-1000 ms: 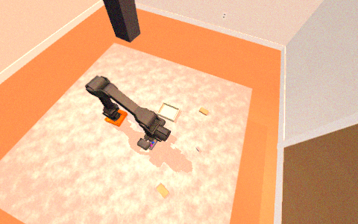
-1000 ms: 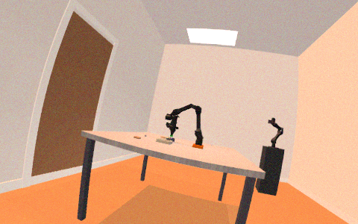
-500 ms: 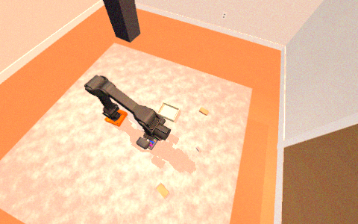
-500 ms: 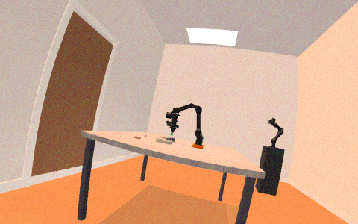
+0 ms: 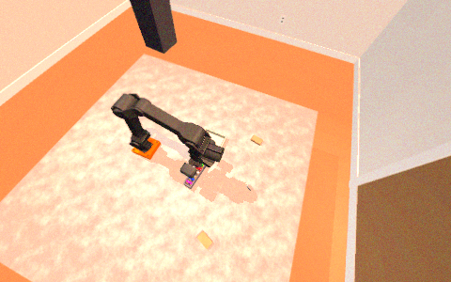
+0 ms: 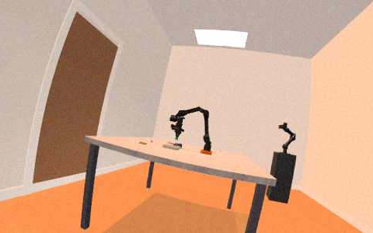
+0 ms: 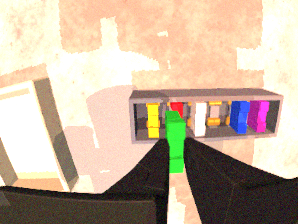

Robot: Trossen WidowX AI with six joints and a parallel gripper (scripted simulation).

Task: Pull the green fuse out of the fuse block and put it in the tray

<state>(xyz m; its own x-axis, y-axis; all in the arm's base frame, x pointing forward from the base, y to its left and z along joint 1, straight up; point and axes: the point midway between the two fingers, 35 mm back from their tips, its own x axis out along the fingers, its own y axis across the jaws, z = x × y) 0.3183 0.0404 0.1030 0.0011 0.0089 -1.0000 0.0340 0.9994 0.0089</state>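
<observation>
Right now the white tray is 170 mm to the left of my gripper tip, 90 mm below it and 30 mm behind it. From my gripper tip the other things lie so: green fuse: 10 mm below.
</observation>
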